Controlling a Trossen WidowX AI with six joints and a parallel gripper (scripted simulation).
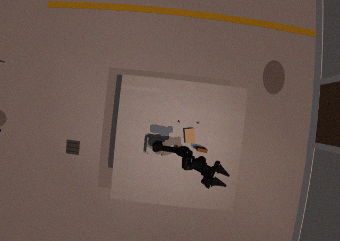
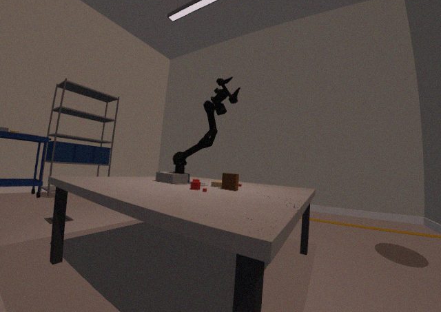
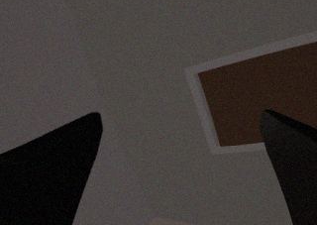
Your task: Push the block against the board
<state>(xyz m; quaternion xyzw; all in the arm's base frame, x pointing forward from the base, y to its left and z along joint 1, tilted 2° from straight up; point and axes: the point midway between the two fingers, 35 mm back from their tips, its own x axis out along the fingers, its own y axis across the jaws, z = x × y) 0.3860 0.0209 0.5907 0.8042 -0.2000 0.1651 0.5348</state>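
My gripper tip is now 1 cm past the square block, 1 cm to the right of it and 61 cm above it. The rest, counted from my gripper tip: board: 14 cm behind, 12 cm to the left, 65 cm below.
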